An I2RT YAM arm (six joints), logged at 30 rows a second.
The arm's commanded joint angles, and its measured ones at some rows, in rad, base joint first. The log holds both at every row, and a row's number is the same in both.
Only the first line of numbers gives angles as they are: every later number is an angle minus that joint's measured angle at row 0.
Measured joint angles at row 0:
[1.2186 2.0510 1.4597 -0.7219 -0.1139 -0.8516]
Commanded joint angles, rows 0 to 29:
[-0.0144 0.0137 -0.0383 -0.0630 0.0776 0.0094]
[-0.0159 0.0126 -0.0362 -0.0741 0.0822 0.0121]
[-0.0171 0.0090 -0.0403 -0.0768 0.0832 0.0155]
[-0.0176 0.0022 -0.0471 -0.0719 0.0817 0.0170]
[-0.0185 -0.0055 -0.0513 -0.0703 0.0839 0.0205]
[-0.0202 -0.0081 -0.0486 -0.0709 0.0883 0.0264]
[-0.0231 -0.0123 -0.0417 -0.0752 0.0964 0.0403]
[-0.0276 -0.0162 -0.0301 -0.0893 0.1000 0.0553]
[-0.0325 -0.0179 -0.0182 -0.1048 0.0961 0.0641]
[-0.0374 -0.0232 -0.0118 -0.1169 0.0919 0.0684]
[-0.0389 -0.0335 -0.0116 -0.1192 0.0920 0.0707]
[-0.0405 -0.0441 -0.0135 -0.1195 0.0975 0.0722]
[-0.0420 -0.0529 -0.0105 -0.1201 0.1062 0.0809]
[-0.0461 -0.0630 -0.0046 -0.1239 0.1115 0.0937]
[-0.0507 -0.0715 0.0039 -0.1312 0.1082 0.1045]
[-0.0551 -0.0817 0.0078 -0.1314 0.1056 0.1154]
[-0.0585 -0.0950 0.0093 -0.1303 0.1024 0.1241]
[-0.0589 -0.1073 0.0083 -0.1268 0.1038 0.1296]
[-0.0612 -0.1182 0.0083 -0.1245 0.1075 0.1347]
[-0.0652 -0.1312 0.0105 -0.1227 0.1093 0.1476]
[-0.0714 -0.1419 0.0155 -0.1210 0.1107 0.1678]
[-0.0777 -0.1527 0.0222 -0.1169 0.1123 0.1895]
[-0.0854 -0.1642 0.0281 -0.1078 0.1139 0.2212]
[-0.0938 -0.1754 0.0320 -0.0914 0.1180 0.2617]
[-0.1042 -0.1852 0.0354 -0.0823 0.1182 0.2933]
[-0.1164 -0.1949 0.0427 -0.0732 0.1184 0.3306]
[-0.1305 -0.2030 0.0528 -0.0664 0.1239 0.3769]
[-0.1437 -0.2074 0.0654 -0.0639 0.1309 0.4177]
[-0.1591 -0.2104 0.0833 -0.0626 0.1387 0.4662]
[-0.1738 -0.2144 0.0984 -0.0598 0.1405 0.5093]
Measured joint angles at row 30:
[-0.1297 -0.1804 0.0343 -0.0756 0.1118 0.3364]
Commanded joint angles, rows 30 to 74:
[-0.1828 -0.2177 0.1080 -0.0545 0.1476 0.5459]
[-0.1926 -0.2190 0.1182 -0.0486 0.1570 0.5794]
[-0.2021 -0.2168 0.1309 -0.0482 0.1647 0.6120]
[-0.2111 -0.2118 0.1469 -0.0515 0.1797 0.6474]
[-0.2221 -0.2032 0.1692 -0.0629 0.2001 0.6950]
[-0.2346 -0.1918 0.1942 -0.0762 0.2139 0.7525]
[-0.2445 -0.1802 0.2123 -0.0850 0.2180 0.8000]
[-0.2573 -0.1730 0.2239 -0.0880 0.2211 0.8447]
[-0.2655 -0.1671 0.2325 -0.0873 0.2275 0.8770]
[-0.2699 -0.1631 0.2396 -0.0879 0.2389 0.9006]
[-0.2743 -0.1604 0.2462 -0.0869 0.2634 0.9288]
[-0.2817 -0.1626 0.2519 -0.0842 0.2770 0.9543]
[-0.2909 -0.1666 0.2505 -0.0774 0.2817 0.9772]
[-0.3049 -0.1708 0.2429 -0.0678 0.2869 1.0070]
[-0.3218 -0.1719 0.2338 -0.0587 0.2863 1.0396]
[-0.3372 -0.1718 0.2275 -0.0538 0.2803 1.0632]
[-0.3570 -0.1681 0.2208 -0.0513 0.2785 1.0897]
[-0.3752 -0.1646 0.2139 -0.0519 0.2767 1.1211]
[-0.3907 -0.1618 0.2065 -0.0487 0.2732 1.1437]
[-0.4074 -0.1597 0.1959 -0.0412 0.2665 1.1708]
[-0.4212 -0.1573 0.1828 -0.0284 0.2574 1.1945]
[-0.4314 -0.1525 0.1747 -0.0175 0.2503 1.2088]
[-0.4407 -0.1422 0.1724 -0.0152 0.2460 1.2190]
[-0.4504 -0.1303 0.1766 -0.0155 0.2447 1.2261]
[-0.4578 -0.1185 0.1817 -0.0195 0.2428 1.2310]
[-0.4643 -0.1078 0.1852 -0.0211 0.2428 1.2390]
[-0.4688 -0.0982 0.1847 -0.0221 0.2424 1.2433]
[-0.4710 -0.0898 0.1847 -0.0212 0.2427 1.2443]
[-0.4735 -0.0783 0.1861 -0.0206 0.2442 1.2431]
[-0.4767 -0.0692 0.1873 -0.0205 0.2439 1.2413]
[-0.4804 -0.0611 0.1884 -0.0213 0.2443 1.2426]
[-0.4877 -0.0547 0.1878 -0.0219 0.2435 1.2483]
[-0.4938 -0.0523 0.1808 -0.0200 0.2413 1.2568]
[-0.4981 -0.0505 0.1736 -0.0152 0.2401 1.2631]
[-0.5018 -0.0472 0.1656 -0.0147 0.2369 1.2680]
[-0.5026 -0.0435 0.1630 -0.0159 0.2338 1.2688]
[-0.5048 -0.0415 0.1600 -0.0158 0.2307 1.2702]
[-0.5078 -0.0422 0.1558 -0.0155 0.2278 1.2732]
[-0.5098 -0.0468 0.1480 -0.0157 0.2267 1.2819]
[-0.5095 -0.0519 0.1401 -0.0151 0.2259 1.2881]
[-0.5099 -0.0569 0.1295 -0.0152 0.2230 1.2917]
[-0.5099 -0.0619 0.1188 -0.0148 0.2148 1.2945]
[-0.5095 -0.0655 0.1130 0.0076 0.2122 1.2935]
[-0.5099 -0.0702 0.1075 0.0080 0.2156 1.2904]
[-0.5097 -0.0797 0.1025 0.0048 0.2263 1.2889]
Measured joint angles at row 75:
[-0.5054 -0.0519 0.1301 -0.0035 0.2243 1.2741]
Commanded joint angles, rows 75 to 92:
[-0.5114 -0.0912 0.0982 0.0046 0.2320 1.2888]
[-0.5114 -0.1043 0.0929 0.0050 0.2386 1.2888]
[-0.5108 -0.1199 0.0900 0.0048 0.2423 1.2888]
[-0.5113 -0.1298 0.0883 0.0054 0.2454 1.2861]
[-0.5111 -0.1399 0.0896 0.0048 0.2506 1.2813]
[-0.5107 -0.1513 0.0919 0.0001 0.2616 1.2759]
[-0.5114 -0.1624 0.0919 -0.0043 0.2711 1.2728]
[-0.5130 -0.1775 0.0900 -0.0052 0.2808 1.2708]
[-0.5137 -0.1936 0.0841 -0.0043 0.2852 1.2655]
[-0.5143 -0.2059 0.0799 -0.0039 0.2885 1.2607]
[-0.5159 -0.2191 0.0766 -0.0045 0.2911 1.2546]
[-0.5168 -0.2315 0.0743 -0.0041 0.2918 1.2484]
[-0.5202 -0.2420 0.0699 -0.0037 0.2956 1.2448]
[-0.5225 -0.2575 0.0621 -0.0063 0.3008 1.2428]
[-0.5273 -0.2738 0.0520 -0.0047 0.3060 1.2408]
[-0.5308 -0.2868 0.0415 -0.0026 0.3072 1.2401]
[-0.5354 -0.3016 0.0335 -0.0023 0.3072 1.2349]
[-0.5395 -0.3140 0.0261 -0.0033 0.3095 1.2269]
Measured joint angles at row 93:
[-0.5211 -0.2777 0.0618 0.0061 0.2777 1.2478]
